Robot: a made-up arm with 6 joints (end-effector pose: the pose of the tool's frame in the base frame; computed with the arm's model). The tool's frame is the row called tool. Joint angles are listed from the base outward.
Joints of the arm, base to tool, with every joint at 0 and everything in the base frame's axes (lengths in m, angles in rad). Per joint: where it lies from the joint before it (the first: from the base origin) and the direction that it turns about. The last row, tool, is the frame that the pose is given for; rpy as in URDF.
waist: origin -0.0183 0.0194 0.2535 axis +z
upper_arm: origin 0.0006 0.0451 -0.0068 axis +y
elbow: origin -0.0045 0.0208 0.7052 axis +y
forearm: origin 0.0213 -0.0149 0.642 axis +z
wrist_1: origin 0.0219 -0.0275 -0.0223 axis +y
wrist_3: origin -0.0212 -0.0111 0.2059 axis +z
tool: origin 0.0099 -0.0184 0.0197 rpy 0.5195 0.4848 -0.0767
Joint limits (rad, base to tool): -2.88..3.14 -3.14..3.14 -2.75..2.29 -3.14..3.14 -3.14..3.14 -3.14..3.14
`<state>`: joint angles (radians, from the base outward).
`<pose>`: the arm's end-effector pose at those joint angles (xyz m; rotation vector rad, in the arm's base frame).
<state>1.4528 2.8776 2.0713 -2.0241 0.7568 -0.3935</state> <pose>-0.0211 -0.5945 -0.3467 1.7430 1.6452 -0.4391</pose>
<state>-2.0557 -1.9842 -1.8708 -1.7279 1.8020 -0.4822</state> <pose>-0.0865 0.2824 -0.4359 0.1419 -0.8157 -0.1709</pose>
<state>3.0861 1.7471 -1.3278 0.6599 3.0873 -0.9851</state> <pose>-0.9747 0.0266 0.4454 -1.6715 -2.2112 -0.1763</pose>
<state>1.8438 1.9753 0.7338 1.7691 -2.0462 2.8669</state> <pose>-0.1269 0.8116 -0.5050 -1.0492 -0.5509 -2.7479</pose>
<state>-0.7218 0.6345 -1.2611 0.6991 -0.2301 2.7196</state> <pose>-0.0753 0.0752 1.4890 -1.3557 0.9242 1.8574</pose>
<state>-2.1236 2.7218 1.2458 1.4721 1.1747 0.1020</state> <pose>0.3703 0.1335 -0.8074 -1.2575 0.6170 -2.2683</pose>
